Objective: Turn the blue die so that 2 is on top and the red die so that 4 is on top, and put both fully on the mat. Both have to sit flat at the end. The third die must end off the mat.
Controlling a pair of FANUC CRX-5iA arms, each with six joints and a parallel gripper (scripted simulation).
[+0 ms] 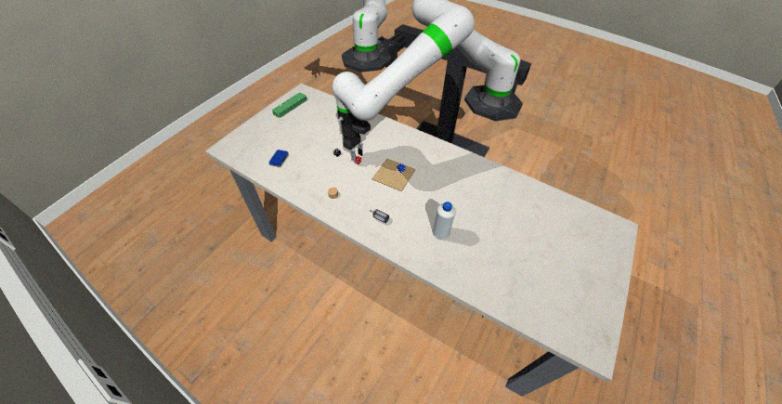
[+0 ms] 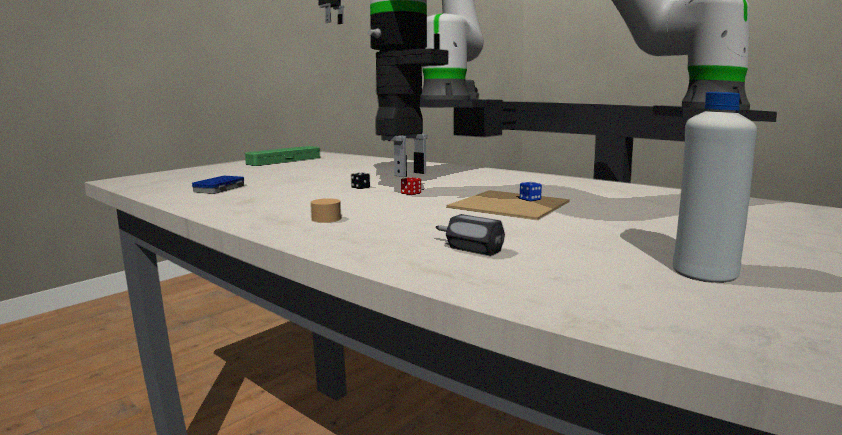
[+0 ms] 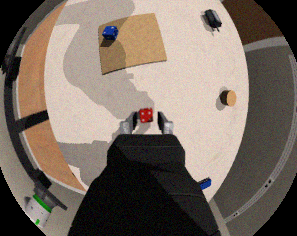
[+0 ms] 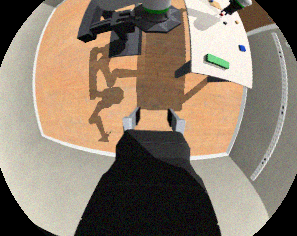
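Note:
Right now my left hand is 4 cm above the red die. Round my left hand: black die (1 cm ahead, 11 cm to the right, 4 cm below); then tan mat (2 cm behind, 17 cm to the left, 5 cm below); then blue die (6 cm behind, 19 cm to the left, 3 cm below).

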